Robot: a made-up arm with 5 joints.
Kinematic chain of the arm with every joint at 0, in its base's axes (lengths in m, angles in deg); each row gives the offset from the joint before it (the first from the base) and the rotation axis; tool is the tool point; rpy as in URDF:
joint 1: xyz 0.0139 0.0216 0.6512 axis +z
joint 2: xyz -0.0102 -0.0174 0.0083 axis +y
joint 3: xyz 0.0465 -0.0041 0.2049 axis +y
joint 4: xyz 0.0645 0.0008 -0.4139 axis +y
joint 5: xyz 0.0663 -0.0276 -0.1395 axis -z
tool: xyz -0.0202 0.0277 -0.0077 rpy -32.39 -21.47 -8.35
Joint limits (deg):
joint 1: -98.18..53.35
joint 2: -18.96..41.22
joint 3: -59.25..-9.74
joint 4: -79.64..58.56
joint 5: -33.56..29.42
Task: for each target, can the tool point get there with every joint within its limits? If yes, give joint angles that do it. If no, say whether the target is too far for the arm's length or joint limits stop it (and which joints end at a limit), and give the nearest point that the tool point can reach.
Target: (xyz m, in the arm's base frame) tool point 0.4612 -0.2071 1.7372
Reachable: no: too far | nearest point 0.3759 -0.1635 1.0055 | short by 0.738 m
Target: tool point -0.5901 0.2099 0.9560
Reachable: no: joint limits stop it (at a limit: joint 2, joint 3, joint 4, joint 5) | nearest point -0.1321 0.0671 0.3623 | short by 0.763 m
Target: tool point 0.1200 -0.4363 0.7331
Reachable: yes | joints -74.25 -7.54 -39.10 -68.07 -4.12
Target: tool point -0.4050 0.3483 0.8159
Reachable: no: joint limits stop it (at a limit: joint 2, joint 3, joint 4, joint 5) | nearest point -0.1067 0.1157 0.3623 | short by 0.591 m
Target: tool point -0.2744 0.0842 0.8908
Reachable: no: joint limits stop it (at a limit: joint 1, joint 2, joint 3, joint 4, joint 5) | nearest point -0.0547 -0.3558 1.0068 | short by 0.505 m
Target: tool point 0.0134 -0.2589 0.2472
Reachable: yes | joints -85.52 34.19 -40.37 12.44 -4.75
